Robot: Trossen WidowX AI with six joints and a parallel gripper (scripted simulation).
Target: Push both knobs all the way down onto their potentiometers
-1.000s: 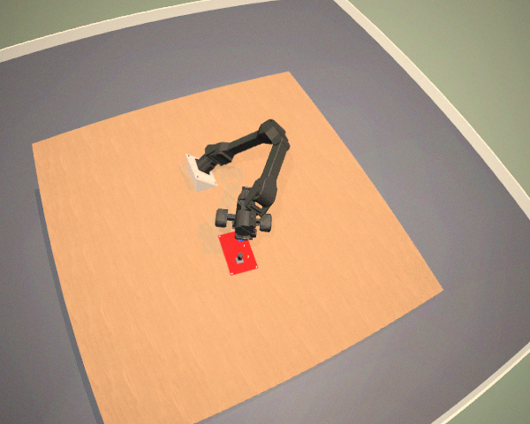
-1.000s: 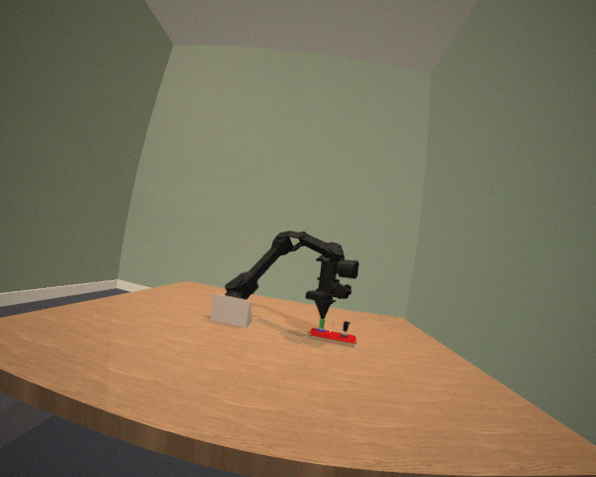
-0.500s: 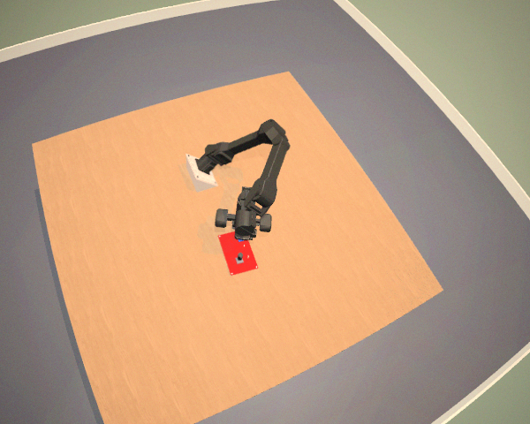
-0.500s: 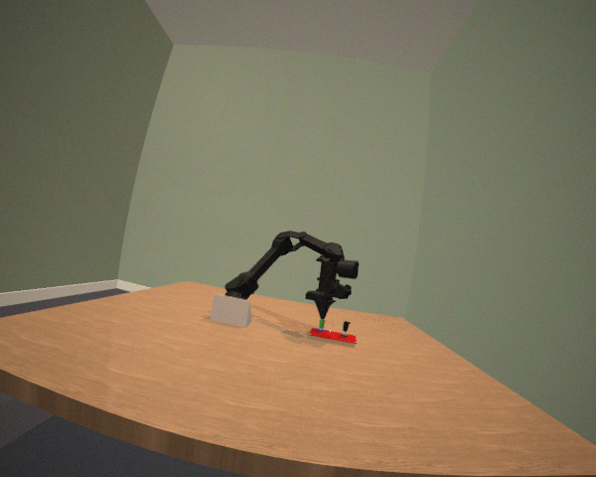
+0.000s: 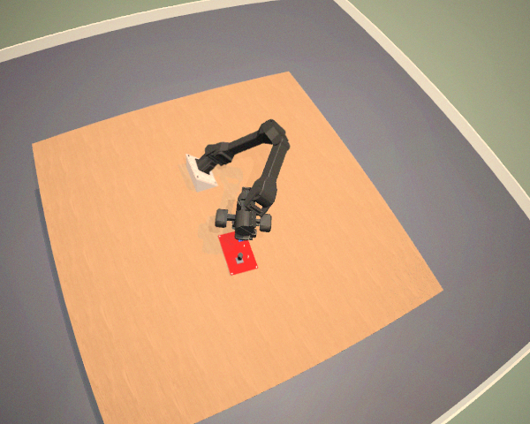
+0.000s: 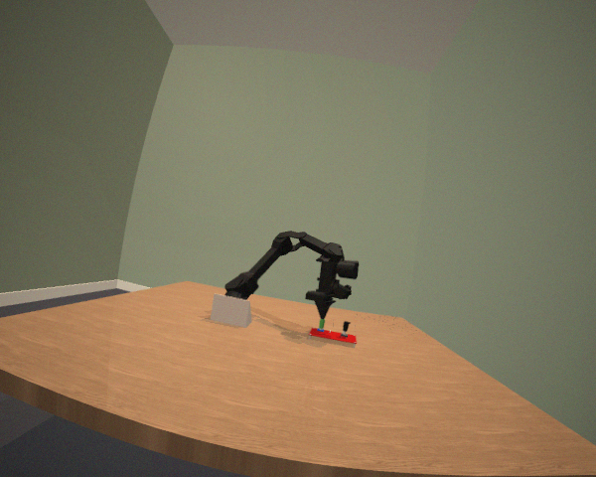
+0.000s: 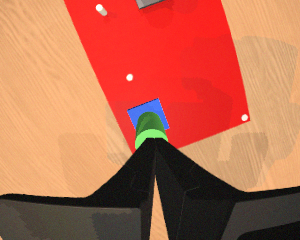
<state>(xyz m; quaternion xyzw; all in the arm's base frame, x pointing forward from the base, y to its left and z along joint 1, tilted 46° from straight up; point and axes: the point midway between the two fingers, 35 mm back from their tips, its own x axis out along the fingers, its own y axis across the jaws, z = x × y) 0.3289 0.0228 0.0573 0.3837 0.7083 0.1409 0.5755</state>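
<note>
The green knob is 2 cm below my gripper tip. Also, from my gripper tip: black knob: 9 cm ahead, 3 cm to the right.
</note>
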